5 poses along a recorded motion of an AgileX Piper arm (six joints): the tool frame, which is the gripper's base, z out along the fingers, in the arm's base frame.
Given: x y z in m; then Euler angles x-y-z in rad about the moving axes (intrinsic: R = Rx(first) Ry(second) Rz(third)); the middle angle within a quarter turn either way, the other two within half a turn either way.
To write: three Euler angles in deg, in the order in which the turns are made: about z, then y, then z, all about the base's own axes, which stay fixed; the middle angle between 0 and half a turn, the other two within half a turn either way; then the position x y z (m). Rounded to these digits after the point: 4 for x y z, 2 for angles.
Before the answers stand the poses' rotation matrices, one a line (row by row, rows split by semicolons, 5 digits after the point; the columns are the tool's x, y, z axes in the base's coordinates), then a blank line. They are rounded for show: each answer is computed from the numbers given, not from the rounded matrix.
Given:
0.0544, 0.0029, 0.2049, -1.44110, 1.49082, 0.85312
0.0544, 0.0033, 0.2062, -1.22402, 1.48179, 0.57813
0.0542, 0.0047, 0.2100, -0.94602, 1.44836, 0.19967
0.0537, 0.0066, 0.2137, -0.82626, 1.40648, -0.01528
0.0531, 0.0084, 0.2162, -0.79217, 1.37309, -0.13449
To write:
0.05254 -0.06018 0.99680; -0.55260 0.82968 0.07922; -0.83179 -0.55499 0.01033
0.07444 -0.04857 0.99604; -0.59879 0.79653 0.08360; -0.79744 -0.60264 0.03021
0.11970 -0.02422 0.99251; -0.67301 0.73297 0.09906; -0.72988 -0.67983 0.07144
0.16356 0.00250 0.98653; -0.73577 0.66647 0.12030; -0.65719 -0.74553 0.11085
0.19465 0.02634 0.98052; -0.78588 0.60237 0.13983; -0.58695 -0.79778 0.13795

-33.71, 89.41, 4.54, 0.0544, 0.0029, 0.2049
-37.08, 88.27, 4.80, 0.0544, 0.0033, 0.2062
-42.97, 85.90, 5.70, 0.0542, 0.0047, 0.2100
-48.60, 83.64, 6.95, 0.0537, 0.0066, 0.2137
-53.66, 82.07, 8.12, 0.0531, 0.0084, 0.2162

